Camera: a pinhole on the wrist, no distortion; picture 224 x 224 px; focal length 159.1 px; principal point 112.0 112.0 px. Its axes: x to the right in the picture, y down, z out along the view. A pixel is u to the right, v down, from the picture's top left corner.
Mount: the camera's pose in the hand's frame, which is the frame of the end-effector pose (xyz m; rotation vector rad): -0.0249 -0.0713 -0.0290 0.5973 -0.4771 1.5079
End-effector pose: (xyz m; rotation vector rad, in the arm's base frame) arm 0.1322 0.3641 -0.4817 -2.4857 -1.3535 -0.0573
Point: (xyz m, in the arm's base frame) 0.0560 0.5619 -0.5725
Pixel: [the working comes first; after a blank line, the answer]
In the camera's frame: 0.0635 -0.1123 0.1922

164.6 19.1
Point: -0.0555 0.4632 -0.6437
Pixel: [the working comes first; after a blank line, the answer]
In the camera's frame: 0.0743 0.0464 0.2364

162.0 143.2
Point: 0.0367 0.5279 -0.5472
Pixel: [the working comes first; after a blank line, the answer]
In the camera's frame: 0.0389 -0.0807 0.1686

148.7 35.8
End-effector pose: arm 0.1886 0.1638 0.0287 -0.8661 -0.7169 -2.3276
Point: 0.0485 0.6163 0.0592
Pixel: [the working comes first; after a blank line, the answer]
In the camera's frame: -0.0785 0.0307 0.4251

82.6 123.5
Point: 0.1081 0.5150 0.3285
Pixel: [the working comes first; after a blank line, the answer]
In the camera's frame: 0.1552 -0.1475 0.4242

170.2 56.7
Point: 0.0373 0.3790 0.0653
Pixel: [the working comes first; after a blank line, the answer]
In the camera's frame: -0.0476 -0.0681 0.2112

76.1 60.7
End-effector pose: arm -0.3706 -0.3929 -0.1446 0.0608 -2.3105 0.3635
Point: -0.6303 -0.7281 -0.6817
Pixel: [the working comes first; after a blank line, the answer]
In the camera's frame: 0.3496 0.2496 0.5420

214.6 185.3
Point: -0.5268 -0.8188 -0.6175
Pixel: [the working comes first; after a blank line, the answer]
In the camera's frame: 0.2007 0.2790 0.5456

170.5 193.4
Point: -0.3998 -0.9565 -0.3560
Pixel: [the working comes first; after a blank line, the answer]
In the camera's frame: -0.1042 0.1806 0.5168

79.9 167.6
